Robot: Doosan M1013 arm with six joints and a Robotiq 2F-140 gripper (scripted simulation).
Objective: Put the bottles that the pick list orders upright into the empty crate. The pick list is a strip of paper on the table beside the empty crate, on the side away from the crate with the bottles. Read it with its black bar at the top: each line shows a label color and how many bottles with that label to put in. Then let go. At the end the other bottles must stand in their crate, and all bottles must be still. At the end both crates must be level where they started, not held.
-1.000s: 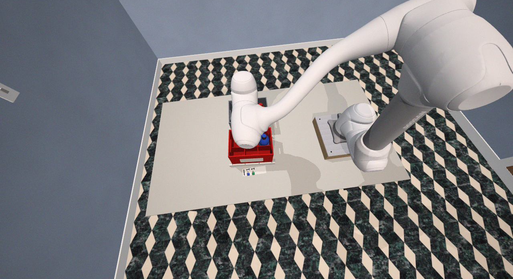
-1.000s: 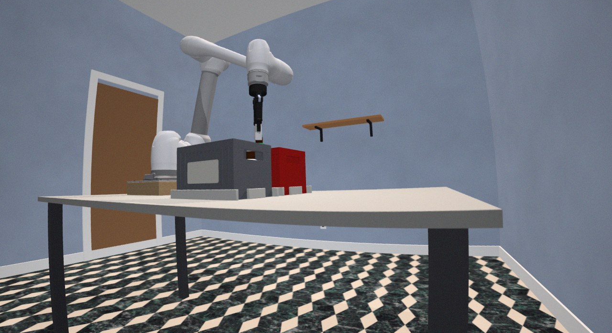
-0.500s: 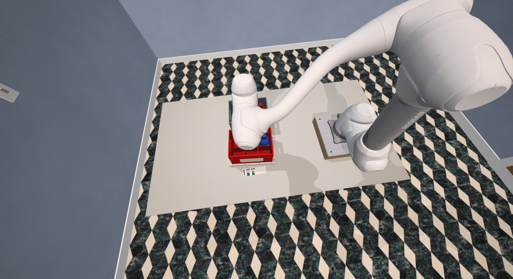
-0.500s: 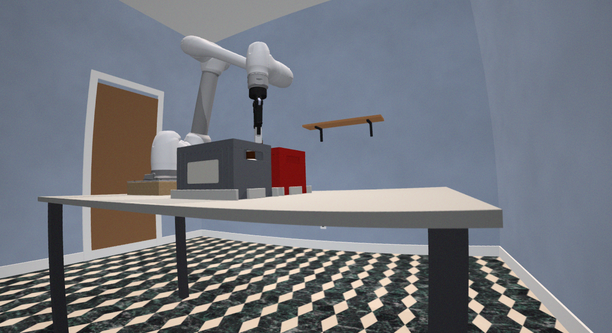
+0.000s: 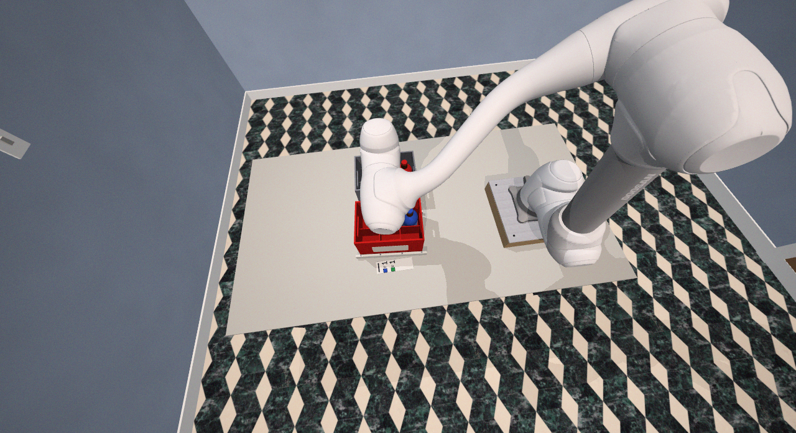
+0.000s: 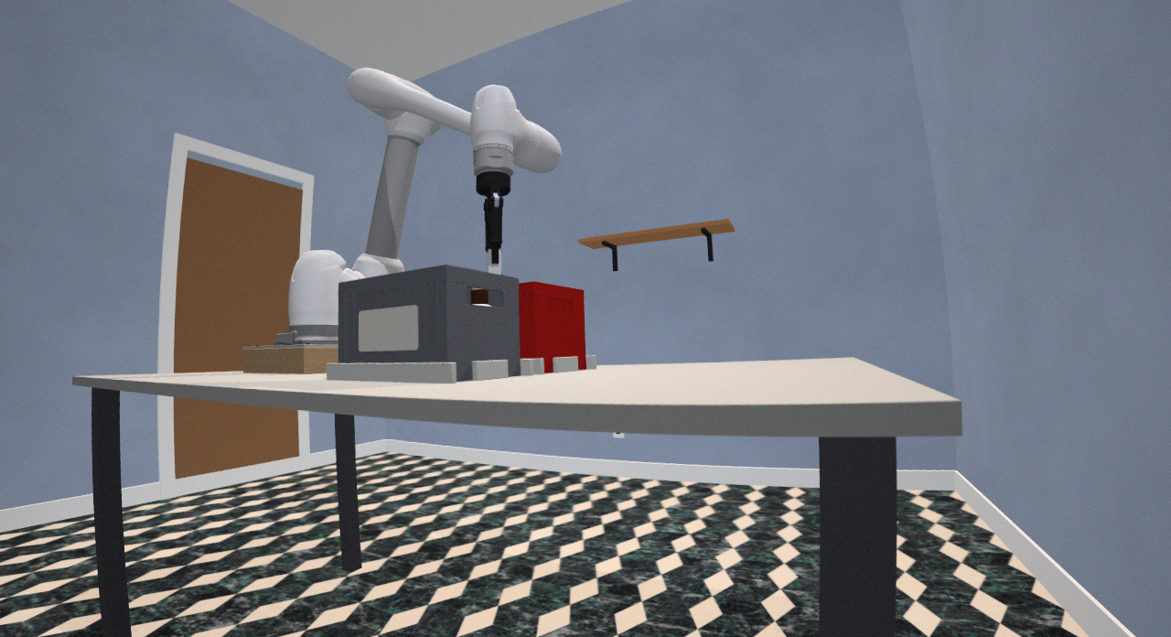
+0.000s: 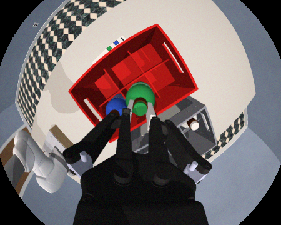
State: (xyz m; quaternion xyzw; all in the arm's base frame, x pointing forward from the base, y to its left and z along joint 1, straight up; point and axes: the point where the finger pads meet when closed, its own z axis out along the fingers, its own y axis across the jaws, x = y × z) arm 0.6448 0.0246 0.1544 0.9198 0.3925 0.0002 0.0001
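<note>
Right now the green-label bottle is 80 mm below my hand. The rest, counted from my hand: white-label bottle (90 mm ahead, 150 mm to the right, 140 mm below); then blue-label bottle (90 mm behind, 10 mm to the left, 140 mm below); then red crate (50 mm to the left, 140 mm below).
</note>
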